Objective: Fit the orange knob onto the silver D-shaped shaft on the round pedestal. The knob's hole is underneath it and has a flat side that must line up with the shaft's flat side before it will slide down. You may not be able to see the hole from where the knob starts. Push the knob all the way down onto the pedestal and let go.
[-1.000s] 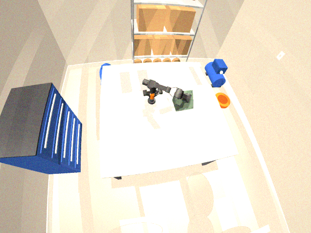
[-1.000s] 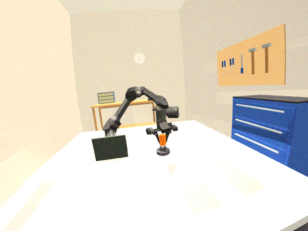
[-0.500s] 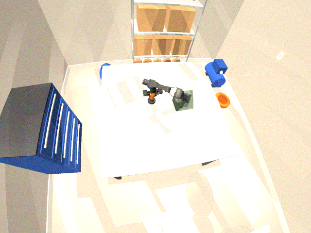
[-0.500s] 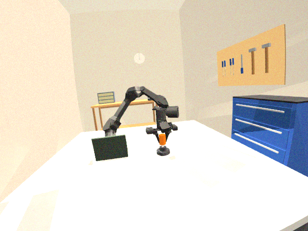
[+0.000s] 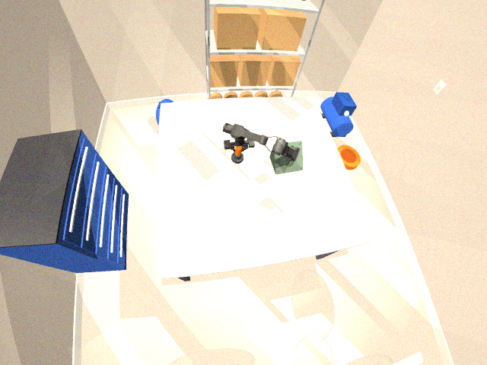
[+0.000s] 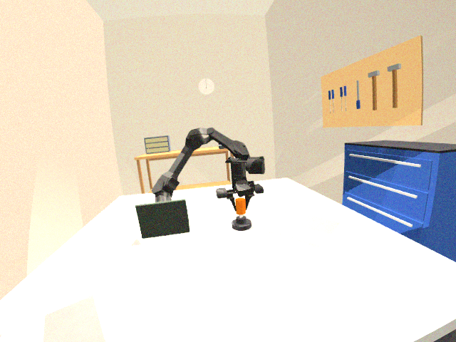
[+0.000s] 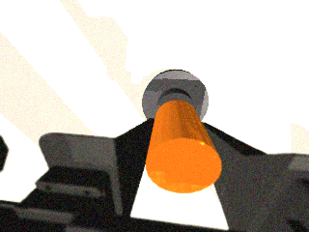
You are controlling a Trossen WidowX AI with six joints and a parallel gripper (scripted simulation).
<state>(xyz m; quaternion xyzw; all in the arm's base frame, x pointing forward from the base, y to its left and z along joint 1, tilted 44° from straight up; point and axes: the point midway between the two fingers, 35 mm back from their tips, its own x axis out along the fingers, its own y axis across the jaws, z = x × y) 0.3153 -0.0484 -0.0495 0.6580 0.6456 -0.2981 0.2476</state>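
Right now my gripper tip is 40 mm above the round grey pedestal. The rest, counted from my gripper tip: orange knob: 30 mm above.
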